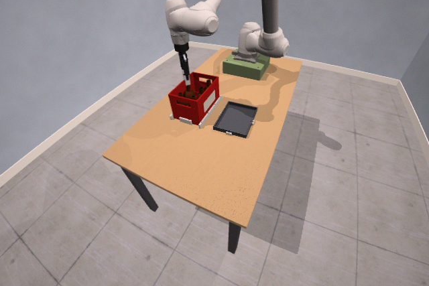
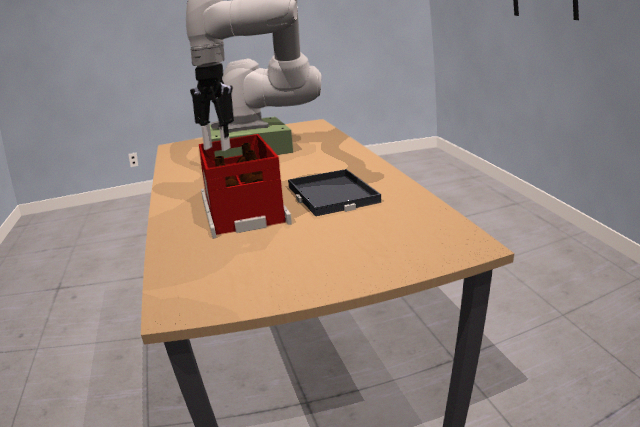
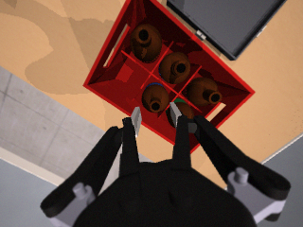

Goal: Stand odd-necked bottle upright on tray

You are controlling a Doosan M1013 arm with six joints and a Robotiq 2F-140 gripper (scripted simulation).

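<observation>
Now: hand 13 cm above the red crate and 5 cm to the right of it. The rest, counted from my hand: dark grey tray (31 cm to the left, 20 cm below, 1 cm ahead); glass bottle (13 cm below, 9 cm ahead).
</observation>
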